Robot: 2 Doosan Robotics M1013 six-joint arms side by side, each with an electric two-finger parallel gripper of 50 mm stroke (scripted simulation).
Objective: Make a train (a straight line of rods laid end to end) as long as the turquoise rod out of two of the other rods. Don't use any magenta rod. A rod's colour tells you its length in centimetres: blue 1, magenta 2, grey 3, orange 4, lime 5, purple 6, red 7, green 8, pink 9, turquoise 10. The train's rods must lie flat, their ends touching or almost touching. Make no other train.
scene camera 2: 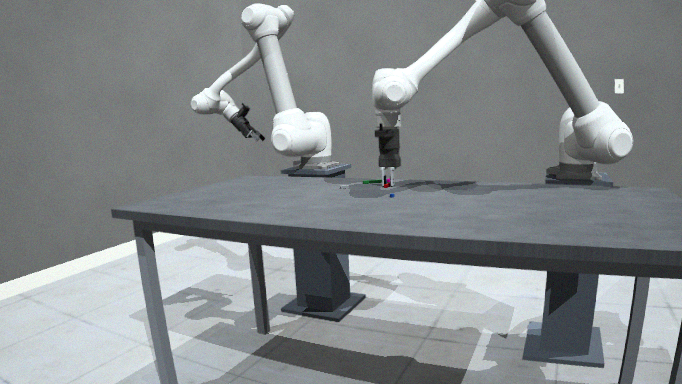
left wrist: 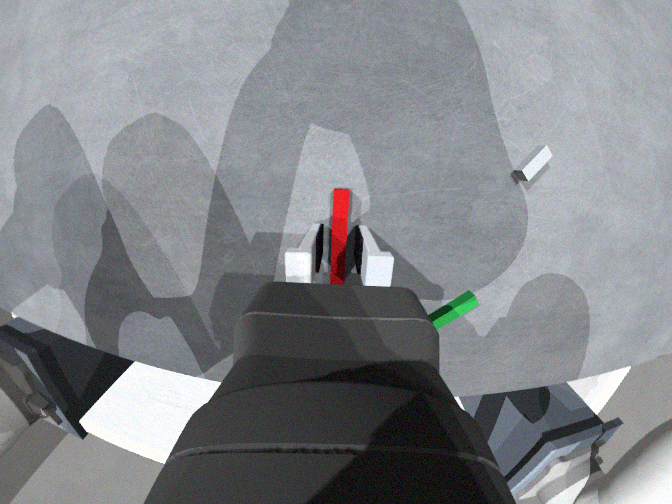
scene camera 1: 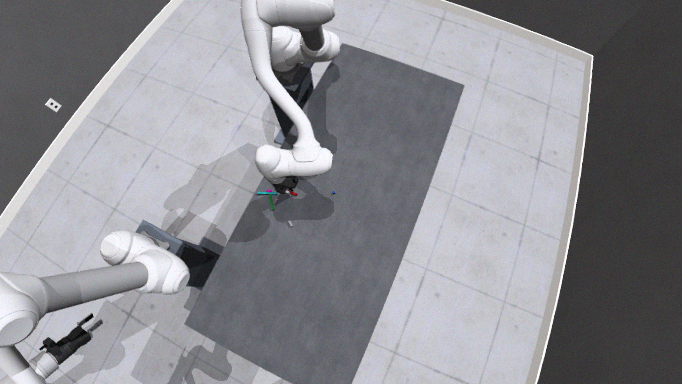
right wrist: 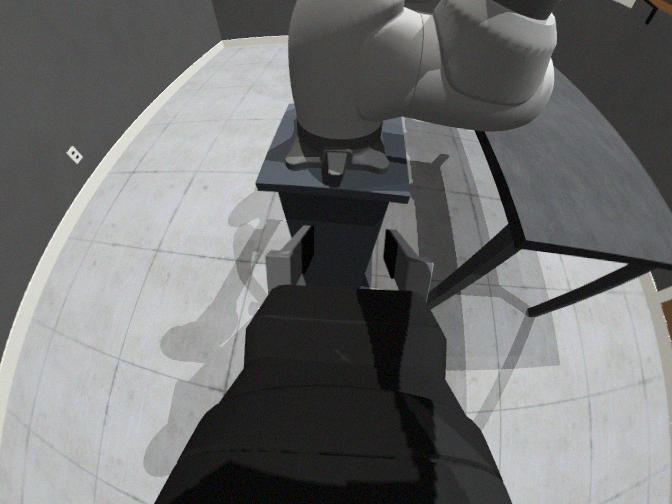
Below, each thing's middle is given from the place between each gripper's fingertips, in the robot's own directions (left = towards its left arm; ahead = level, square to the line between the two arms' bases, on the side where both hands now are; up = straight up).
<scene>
The red rod [left wrist: 341, 196] lies 20 mm below my left hand [scene camera 2: 388, 185]. Round my left hand: grey rod [left wrist: 540, 155] 90 mm ahead, 130 mm to the right, 20 mm below; then green rod [left wrist: 465, 302] 60 mm behind, 90 mm to the right, 20 mm below.
I see my right gripper [scene camera 1: 97, 318] 84 cm to the right of the green rod, 33 cm short of it and 15 cm above it. Round my right hand: grey rod: 80 cm to the left, 47 cm ahead, 15 cm below; then red rod: 93 cm to the left, 39 cm ahead, 15 cm below.
</scene>
